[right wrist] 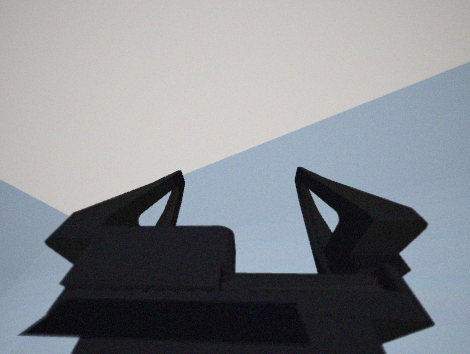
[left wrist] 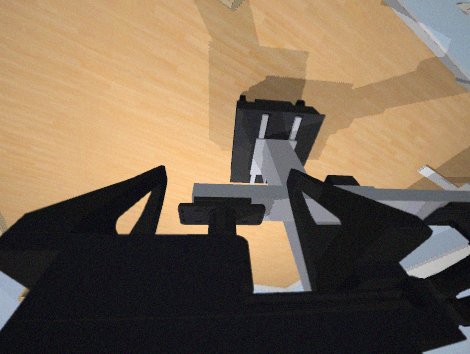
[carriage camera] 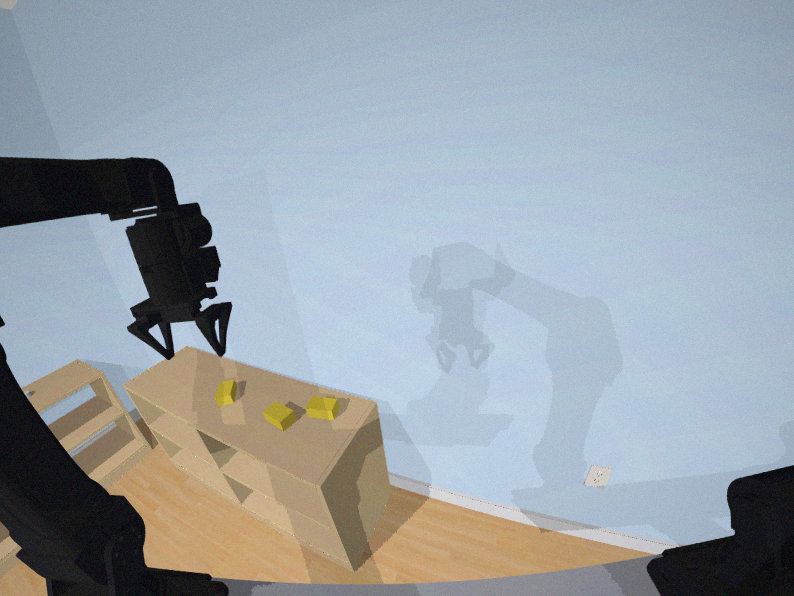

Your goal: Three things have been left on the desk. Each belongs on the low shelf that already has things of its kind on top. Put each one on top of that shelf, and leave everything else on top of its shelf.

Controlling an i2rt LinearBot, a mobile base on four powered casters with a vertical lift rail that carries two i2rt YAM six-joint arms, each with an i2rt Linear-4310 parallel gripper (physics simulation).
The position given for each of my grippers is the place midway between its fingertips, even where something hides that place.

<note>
I see my left gripper (carriage camera: 196, 356) and my right gripper (right wrist: 238, 174).
My left gripper shows as well in the left wrist view (left wrist: 228, 174).
</note>
